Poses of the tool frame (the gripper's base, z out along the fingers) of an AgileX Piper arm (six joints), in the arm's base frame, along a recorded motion.
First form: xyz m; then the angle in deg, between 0 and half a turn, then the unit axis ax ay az.
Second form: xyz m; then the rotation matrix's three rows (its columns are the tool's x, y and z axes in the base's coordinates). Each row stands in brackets. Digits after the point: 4 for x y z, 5 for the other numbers.
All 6 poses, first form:
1: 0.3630, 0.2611, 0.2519, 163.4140, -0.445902, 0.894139, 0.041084
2: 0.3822, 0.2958, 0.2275, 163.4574, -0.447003, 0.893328, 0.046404
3: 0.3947, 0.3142, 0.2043, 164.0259, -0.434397, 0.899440, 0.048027
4: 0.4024, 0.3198, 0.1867, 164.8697, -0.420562, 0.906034, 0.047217
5: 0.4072, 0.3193, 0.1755, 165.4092, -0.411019, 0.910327, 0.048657
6: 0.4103, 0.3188, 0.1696, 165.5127, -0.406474, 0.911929, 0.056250
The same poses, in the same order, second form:
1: [0.3630, 0.2611, 0.2519], [[-0.56901, -0.79253, 0.21936], [-0.76908, 0.60731, 0.19923], [-0.29111, -0.05534, -0.95509]]
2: [0.3822, 0.2958, 0.2275], [[-0.56726, -0.79532, 0.21373], [-0.76890, 0.60443, 0.20847], [-0.29498, -0.04608, -0.95439]]
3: [0.3947, 0.3142, 0.2043], [[-0.59127, -0.77956, 0.20661], [-0.75312, 0.62536, 0.20427], [-0.28845, -0.03482, -0.95686]]
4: [0.4024, 0.3198, 0.1867], [[-0.61772, -0.76120, 0.19746], [-0.73655, 0.64800, 0.19385], [-0.27552, -0.02570, -0.96095]]
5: [0.4072, 0.3193, 0.1755], [[-0.63532, -0.74851, 0.18997], [-0.72400, 0.66292, 0.19070], [-0.26868, -0.01638, -0.96309]]
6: [0.4103, 0.3188, 0.1696], [[-0.64301, -0.74364, 0.18313], [-0.71549, 0.66858, 0.20265], [-0.27313, -0.00072, -0.96198]]
